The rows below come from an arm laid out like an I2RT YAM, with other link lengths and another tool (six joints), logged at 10 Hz.
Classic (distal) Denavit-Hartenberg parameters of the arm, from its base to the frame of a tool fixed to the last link. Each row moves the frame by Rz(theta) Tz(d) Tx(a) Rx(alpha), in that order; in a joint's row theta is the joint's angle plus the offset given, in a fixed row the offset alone. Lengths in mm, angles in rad.
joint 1: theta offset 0; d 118.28; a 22.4; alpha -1.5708
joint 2: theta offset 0; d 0; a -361.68; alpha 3.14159
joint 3: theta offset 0.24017; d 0; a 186.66; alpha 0
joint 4: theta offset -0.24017; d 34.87; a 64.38; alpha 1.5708
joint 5: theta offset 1.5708; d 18.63; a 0; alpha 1.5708
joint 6: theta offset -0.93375; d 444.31; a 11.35; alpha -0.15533
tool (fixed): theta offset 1.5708; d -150.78; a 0; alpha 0
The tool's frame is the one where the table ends.
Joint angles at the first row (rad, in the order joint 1, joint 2, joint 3, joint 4, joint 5, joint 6):
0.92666, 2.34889, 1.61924, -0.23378, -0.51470, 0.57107
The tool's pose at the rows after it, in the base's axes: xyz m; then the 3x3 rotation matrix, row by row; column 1 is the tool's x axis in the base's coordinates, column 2 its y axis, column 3 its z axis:
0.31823 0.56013 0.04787; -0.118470 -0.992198 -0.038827; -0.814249 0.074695 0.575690; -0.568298 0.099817 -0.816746
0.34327 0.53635 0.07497; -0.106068 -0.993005 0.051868; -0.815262 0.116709 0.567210; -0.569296 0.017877 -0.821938
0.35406 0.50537 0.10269; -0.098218 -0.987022 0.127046; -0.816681 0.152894 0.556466; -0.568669 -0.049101 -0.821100
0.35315 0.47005 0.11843; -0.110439 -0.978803 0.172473; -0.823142 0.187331 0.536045; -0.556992 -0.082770 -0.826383
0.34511 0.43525 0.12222; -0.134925 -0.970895 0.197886; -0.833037 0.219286 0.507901; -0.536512 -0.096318 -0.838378
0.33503 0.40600 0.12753; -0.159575 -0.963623 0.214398; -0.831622 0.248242 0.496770; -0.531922 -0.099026 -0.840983
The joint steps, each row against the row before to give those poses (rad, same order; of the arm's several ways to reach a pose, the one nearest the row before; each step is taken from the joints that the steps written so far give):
-0.02051, -0.04209, 0.01483, -0.02503, 0.05434, -0.03188
-0.02875, -0.07640, -0.02308, -0.02458, 0.06325, -0.03528
-0.02341, -0.10230, -0.07399, -0.00201, 0.05220, -0.02707
-0.02148, -0.09921, -0.09830, 0.00236, 0.03658, -0.01193
-0.01593, -0.08630, -0.10761, 0.00787, 0.03064, -0.00040
-0.01711, -0.08167, -0.10025, 0.01739, 0.01235, 0.00751

